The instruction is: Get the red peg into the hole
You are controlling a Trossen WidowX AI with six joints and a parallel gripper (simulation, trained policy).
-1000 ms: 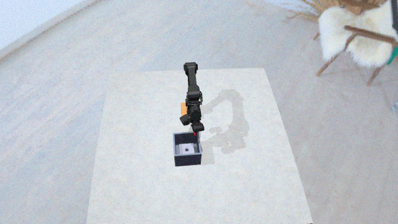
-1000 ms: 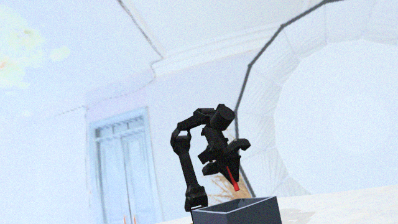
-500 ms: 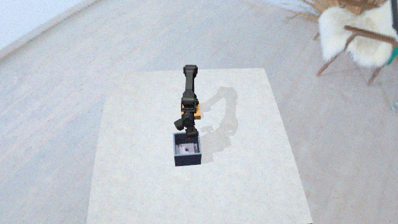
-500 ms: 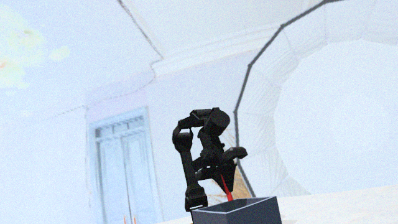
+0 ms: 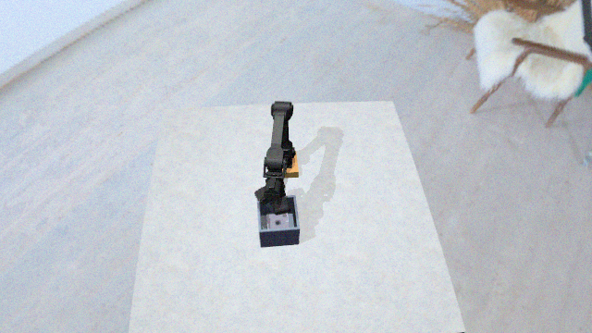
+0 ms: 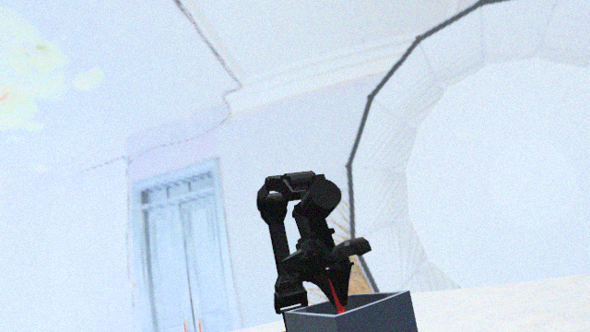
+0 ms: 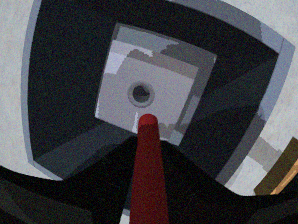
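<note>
Right now my gripper tip is 2 cm below the red peg.
</note>
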